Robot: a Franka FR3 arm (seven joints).
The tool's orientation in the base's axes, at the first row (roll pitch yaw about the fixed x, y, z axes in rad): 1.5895 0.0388 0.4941
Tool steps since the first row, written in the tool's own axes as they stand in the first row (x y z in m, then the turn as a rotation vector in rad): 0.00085 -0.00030 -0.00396 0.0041 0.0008 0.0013; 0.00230 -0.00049 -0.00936 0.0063 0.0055 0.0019; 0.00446 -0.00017 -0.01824 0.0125 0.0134 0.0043; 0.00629 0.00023 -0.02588 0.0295 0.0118 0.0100; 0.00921 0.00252 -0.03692 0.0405 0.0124 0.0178; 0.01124 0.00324 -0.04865 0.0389 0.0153 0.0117; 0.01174 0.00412 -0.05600 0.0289 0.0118 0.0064; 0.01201 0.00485 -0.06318 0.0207 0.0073 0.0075; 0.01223 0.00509 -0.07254 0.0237 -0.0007 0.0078
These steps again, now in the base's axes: -0.00114 0.00389 -0.00026 0.0043 0.0008 0.0006; -0.00243 0.00933 -0.00040 0.0067 0.0013 0.0052; -0.00472 0.01818 0.00000 0.0136 0.0022 0.0128; -0.00671 0.02577 0.00047 0.0312 0.0052 0.0105; -0.00927 0.03688 0.00285 0.0446 0.0035 0.0105; -0.01301 0.04817 0.00371 0.0404 0.0082 0.0136; -0.01601 0.05488 0.00471 0.0290 0.0081 0.0105; -0.01914 0.06134 0.00556 0.0221 0.0032 0.0064; -0.02337 0.06968 0.00597 0.0245 0.0044 -0.0018
